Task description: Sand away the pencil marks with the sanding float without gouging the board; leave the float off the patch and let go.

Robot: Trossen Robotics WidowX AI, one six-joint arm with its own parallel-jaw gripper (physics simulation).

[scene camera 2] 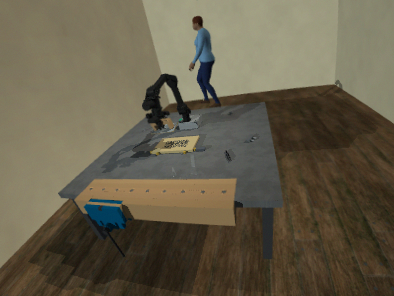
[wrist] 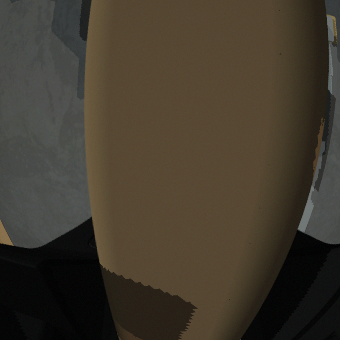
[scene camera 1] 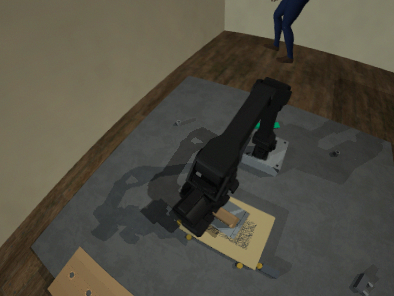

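Pixels of known places: gripper, between the fingertips: [scene camera 2: 162, 129] [scene camera 1: 210, 213]; arm's base, origin of its link: [scene camera 2: 187, 120] [scene camera 1: 260, 152].
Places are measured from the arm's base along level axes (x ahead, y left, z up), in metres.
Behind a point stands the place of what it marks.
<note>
The pale yellow board [scene camera 1: 264, 227] @(z -0.042, x 0.281, y 0.110 m) [scene camera 2: 194, 141] @(z -0.042, x 0.317, y 0.119 m) lies on the table. Dark scribbled pencil marks [scene camera 1: 246, 234] @(z -0.042, x 0.331, y 0.058 m) [scene camera 2: 176, 144] @(z -0.042, x 0.335, y -0.009 m) show on it. My gripper [scene camera 1: 212, 213] @(z 0.090, x 0.347, y -0.074 m) [scene camera 2: 159, 125] @(z 0.090, x 0.347, y -0.074 m) [wrist: 180, 285] is shut on the brown handle of the sanding float [scene camera 1: 226, 217] @(z 0.160, x 0.357, y -0.023 m) [scene camera 2: 168, 123] @(z 0.134, x 0.372, y -0.006 m) [wrist: 200, 150]. In scene camera 1 the float's grey plate overlaps part of the marks; in scene camera 2 the float shows behind the board, apart from it, seemingly raised. The handle fills most of the wrist view, so the float's underside and the fingertips are hidden.
Yellow knobs [scene camera 1: 240, 266] @(z -0.046, x 0.438, y 0.078 m) line the board's edge, beside a dark bar [scene camera 1: 272, 272] @(z -0.046, x 0.414, y 0.184 m). The arm's grey base [scene camera 1: 275, 162] @(z 0.000, x 0.024, y 0.071 m) [scene camera 2: 189, 125] @(z -0.027, x 0.049, y 0.026 m) stands behind. A drilled wooden beam [scene camera 1: 90, 277] @(z -0.059, x 0.733, y -0.372 m) [scene camera 2: 165, 200] @(z -0.059, x 0.865, y 0.082 m) with a blue vise [scene camera 2: 106, 215] @(z -0.112, x 0.924, y -0.252 m) is at the table's front. A person [scene camera 2: 204, 55] stands beyond the table.
</note>
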